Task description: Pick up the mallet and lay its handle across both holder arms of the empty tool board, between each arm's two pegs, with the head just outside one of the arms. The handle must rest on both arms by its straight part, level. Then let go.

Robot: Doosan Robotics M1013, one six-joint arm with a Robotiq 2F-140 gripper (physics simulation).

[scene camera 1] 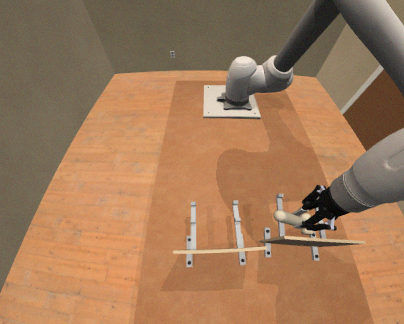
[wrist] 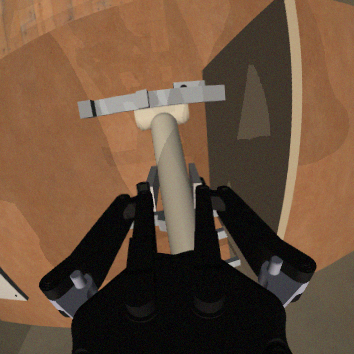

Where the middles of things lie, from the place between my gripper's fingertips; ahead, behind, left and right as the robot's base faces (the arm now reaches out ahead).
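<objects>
The mallet [wrist: 179,213] is in my sight, and so is my gripper, which is 1 cm short of it.
</objects>
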